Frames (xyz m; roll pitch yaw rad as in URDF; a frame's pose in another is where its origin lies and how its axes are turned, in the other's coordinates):
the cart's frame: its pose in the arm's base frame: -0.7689 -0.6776 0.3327 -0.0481 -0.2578 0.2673
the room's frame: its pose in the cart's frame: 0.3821 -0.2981 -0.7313 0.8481 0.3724 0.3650
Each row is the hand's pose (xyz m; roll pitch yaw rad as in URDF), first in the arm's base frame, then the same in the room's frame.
Working: the arm's base frame: its pose in the room's frame: 0.5541 0.6999 -0.1463 -0.5710 -0.4725 -0.3956

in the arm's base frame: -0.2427 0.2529 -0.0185 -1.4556 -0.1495 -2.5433
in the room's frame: 0.4968 0.9436 -0.3924 -0.7427 -0.0078 -3.1386
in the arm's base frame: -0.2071 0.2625 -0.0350 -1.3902 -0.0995 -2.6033
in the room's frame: 0.5337 0.9273 -0.3931 -0.6852 0.0689 3.1319
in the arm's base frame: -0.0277 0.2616 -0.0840 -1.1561 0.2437 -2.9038
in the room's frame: 0.6877 0.8334 -0.3478 -0.4301 0.5236 3.1279
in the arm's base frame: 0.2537 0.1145 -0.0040 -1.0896 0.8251 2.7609
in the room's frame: 0.8262 0.6883 -0.0890 0.2460 1.2812 -2.8328
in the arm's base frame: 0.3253 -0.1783 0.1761 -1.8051 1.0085 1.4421
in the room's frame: 0.6976 0.5806 0.2194 2.9948 1.0297 -0.4197
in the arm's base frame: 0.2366 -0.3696 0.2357 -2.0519 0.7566 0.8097
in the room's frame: 0.5106 0.5191 0.3158 -2.9555 0.5698 -0.3100
